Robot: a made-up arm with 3 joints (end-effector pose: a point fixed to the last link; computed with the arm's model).
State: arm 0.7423 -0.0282 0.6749
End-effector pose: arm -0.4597 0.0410 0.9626 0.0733 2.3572 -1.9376
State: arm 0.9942 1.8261 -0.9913
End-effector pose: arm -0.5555 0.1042 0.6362 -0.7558 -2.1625 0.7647
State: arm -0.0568 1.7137 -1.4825
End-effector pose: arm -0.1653 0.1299 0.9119 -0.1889 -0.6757 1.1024
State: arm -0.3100 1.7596 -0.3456
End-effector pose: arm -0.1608 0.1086 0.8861 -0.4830 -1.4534 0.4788
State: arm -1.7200 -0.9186 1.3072
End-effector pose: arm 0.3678 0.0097 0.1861 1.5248 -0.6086 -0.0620
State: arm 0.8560 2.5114 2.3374
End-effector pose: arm -0.3510 0.2912 0.6589 0.2706 0.4293 1.7008
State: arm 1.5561 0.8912 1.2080
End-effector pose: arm -0.5268 -0.0334 0.4525 -0.0827 1.8564 -0.1041
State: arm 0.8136 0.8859 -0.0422
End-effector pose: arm -0.5361 0.0194 0.7873 -0.8101 -2.5128 1.3561
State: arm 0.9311 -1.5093 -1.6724
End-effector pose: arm -0.4869 0.3076 0.7777 1.4463 -1.9125 -1.4953
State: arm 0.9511 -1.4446 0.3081
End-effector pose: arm -0.5199 0.3538 0.9274 0.2322 0.1237 -3.0785
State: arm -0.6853 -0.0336 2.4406
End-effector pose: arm 0.1720 0.0186 0.7427 0.4823 -2.2331 -0.8282
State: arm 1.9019 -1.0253 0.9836
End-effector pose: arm -0.7829 0.1606 0.4819 0.7262 1.0175 -2.1726
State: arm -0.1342 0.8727 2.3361
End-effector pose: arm -0.1121 0.0704 0.7986 -0.0113 2.6369 1.1481
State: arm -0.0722 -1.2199 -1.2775
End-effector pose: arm -0.0275 0.3136 0.9591 0.1308 -1.0666 -2.4783
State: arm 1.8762 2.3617 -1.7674
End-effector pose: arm -0.5256 0.1171 0.3195 -0.6656 -2.5536 0.8680
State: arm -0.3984 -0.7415 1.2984
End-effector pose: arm 0.2429 0.0871 0.9190 1.2791 -1.5955 1.0842
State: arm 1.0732 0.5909 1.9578
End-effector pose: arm -0.4682 0.0150 0.6748 -0.6021 2.0167 0.1655
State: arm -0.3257 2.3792 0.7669
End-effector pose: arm -0.1755 0.2731 0.7570 -1.3705 -2.0469 -0.9029
